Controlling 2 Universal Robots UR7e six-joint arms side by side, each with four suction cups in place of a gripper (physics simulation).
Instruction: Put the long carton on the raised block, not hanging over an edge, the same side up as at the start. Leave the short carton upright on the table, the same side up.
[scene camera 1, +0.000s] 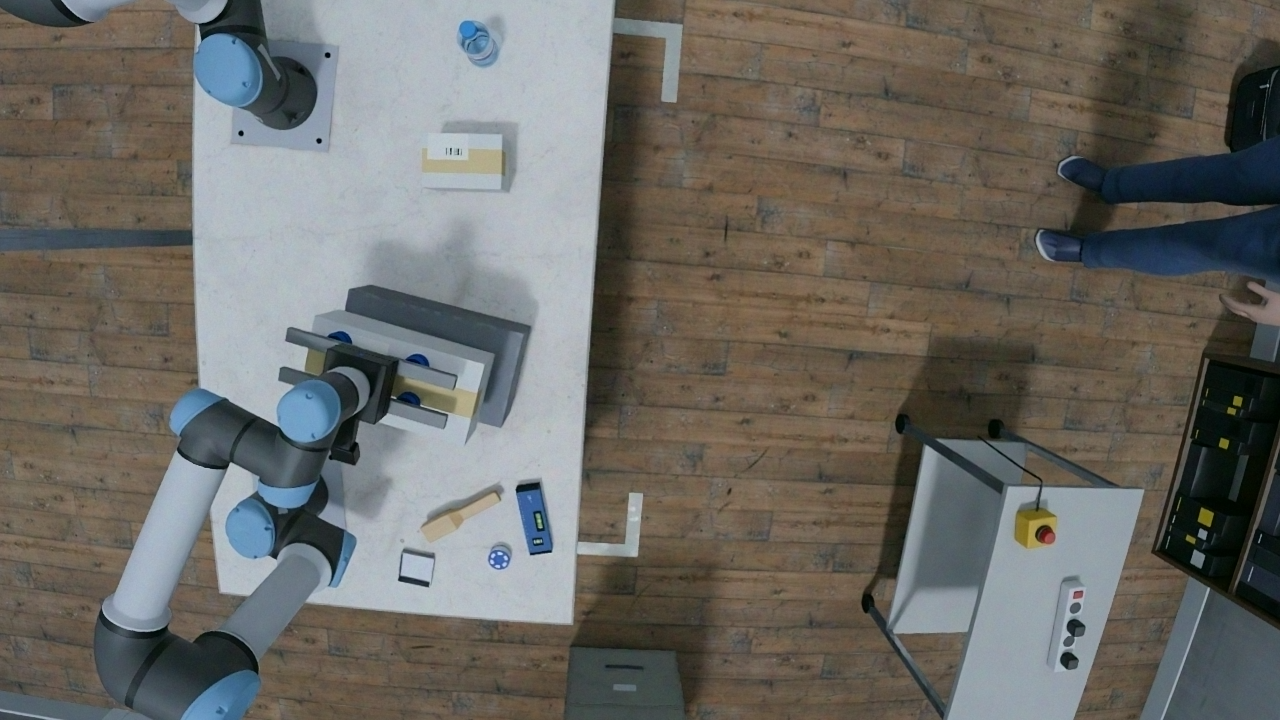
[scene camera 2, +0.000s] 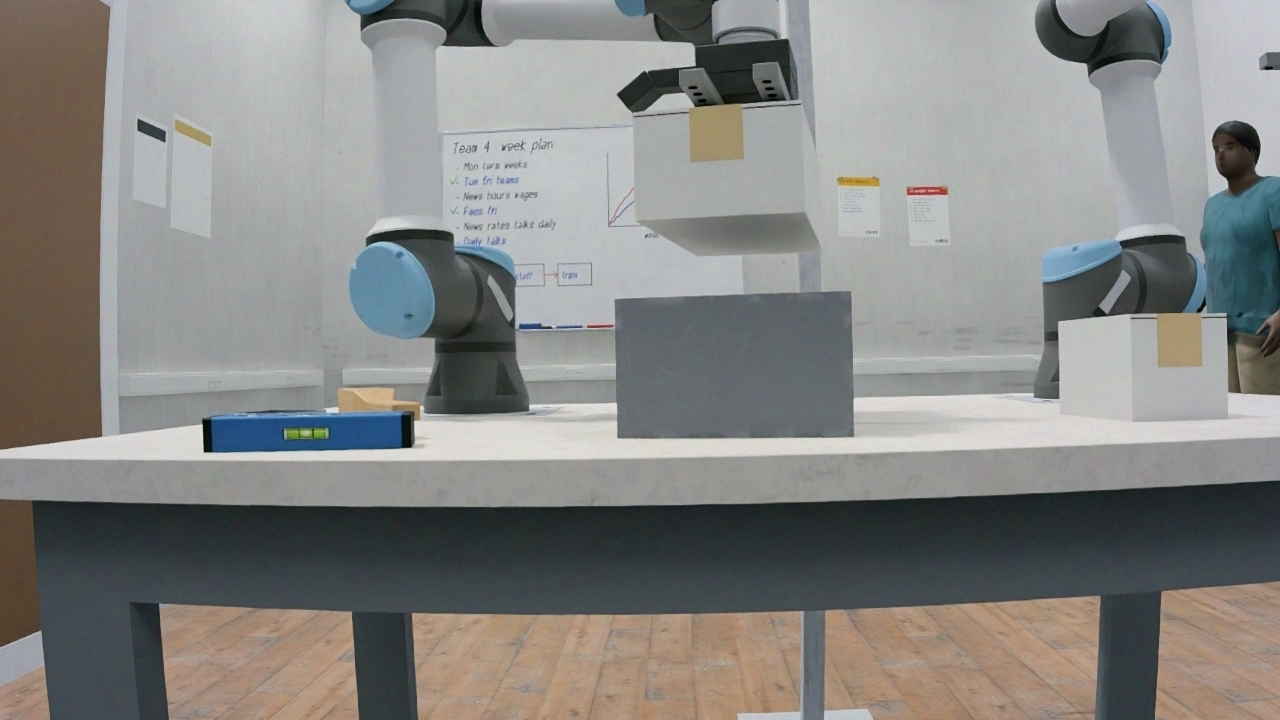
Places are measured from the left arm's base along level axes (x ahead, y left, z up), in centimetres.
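Where they show: left arm's base, origin of its link: (scene camera 1: 283, 94); right arm's base, origin of its link: (scene camera 2: 476, 412).
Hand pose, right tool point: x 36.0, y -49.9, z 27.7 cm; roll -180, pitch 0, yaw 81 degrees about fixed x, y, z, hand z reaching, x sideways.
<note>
Each offset is from my right tool point to the top centre of the thing.
The long carton {dx +2.6, dy -1.2, dz +1.7 cm} (scene camera 1: 469, 365) (scene camera 2: 725, 192), white with a tan tape strip, hangs from my right gripper (scene camera 1: 380, 391) (scene camera 2: 735, 82), whose suction cups sit on its top face. It is about level, with its taped face up. The raised block {dx +3.8, dy -0.4, dz -15.7 cm} (scene camera 1: 508, 362) (scene camera 2: 733, 367) is dark grey and stands on the table. In scene camera 2 a gap shows between carton and block; from above, the carton covers part of the block. The short carton {dx +6.8, dy +39.1, dz -17.6 cm} (scene camera 1: 462, 179) (scene camera 2: 1093, 368) stands on the table, apart from the block. My left gripper does not show in either view.
On the table (scene camera 1: 295, 214) (scene camera 2: 626, 483) lie a blue spirit level {dx +28.4, dy -36.9, dz -24.9 cm} (scene camera 1: 534, 517) (scene camera 2: 259, 432), a wooden piece {dx +11.9, dy -37.5, dz -23.3 cm} (scene camera 1: 460, 514) (scene camera 2: 366, 399), a small blue round item {dx +21.1, dy -48.0, dz -25.2 cm} (scene camera 1: 499, 557) and a small white-and-black box {dx +1.4, dy -54.2, dz -25.9 cm} (scene camera 1: 416, 567). A bottle {dx +6.2, dy +62.8, dz -12.2 cm} (scene camera 1: 477, 44) stands beyond the short carton.
</note>
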